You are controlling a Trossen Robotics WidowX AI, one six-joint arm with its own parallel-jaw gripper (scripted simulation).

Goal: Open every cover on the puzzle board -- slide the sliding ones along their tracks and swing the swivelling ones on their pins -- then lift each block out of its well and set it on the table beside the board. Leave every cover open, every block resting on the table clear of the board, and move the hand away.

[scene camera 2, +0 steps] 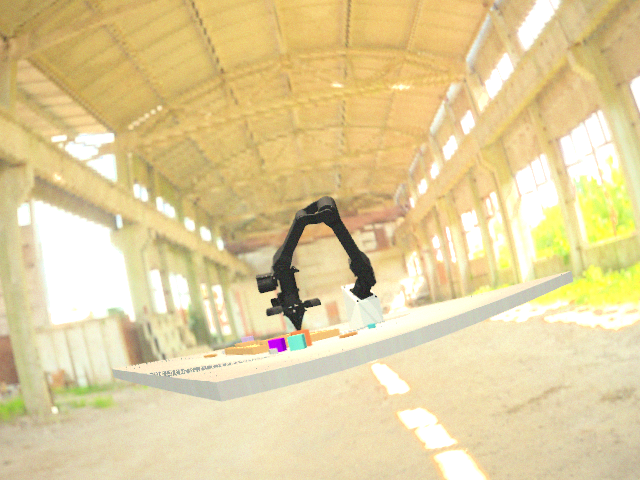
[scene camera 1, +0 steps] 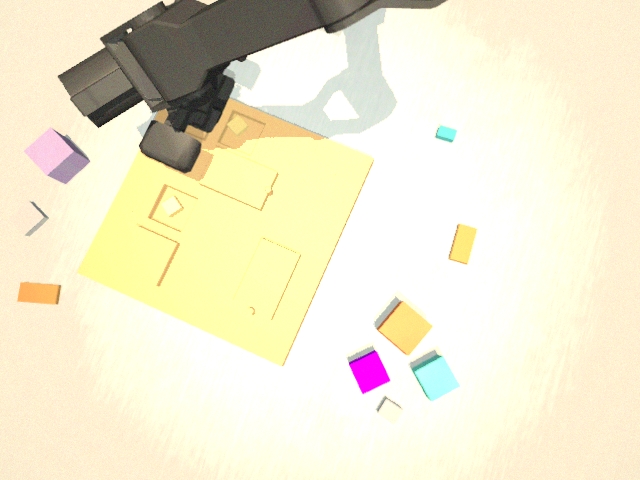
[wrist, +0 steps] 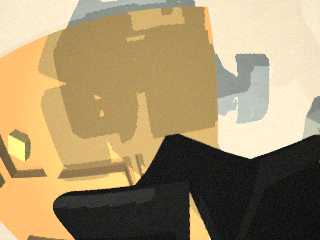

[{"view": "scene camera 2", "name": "my gripper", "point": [299, 331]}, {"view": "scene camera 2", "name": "yellow puzzle board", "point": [253, 349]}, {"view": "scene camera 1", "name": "my gripper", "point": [216, 119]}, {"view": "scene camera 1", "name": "orange cube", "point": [405, 328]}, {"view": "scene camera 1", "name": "cyan cube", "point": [434, 376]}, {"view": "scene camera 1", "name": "orange slab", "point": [464, 238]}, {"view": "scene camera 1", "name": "magenta cube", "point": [369, 372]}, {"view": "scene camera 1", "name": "yellow puzzle board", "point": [319, 181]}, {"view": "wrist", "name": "my gripper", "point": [172, 141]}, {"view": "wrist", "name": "yellow puzzle board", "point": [62, 103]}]
